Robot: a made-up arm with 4 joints.
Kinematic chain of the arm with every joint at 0, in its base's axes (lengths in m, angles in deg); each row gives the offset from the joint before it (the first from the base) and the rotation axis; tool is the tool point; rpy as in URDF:
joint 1: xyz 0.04 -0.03 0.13 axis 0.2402 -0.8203 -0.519
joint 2: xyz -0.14 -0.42 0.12 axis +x
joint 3: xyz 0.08 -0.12 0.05 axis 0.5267 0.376 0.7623
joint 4: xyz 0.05 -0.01 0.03 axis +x
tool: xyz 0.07 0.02 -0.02 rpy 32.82 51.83 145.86
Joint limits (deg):
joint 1: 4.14..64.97
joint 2: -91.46..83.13
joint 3: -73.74..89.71
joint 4: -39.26..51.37
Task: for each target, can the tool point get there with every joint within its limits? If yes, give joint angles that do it. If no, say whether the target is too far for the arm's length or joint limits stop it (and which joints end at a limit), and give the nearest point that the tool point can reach.
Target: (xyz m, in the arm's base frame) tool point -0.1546 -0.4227 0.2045
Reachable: yes | joints 40.01 -49.39 45.90 34.00
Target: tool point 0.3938 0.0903 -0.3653
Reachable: no: joint limits stop it (at a limit: joint 1, joint 2, joint 4) | nearest point -0.0974 -0.4861 -0.1218 | short by 0.796 m
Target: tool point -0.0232 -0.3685 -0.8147
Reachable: no: too far | nearest point -0.1237 -0.4917 -0.1734 | short by 0.661 m
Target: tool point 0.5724 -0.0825 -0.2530
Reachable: no: joint limits stop it (at a limit: joint 1, joint 2, joint 4) | nearest point 0.0815 -0.5224 0.1190 | short by 0.757 m
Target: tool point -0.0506 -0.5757 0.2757
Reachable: yes | joints 20.30 2.02 -6.81 37.11
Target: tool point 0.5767 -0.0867 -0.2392
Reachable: no: joint limits stop it (at a limit: joint 1, joint 2, joint 4) | nearest point 0.0816 -0.5217 0.1200 | short by 0.751 m
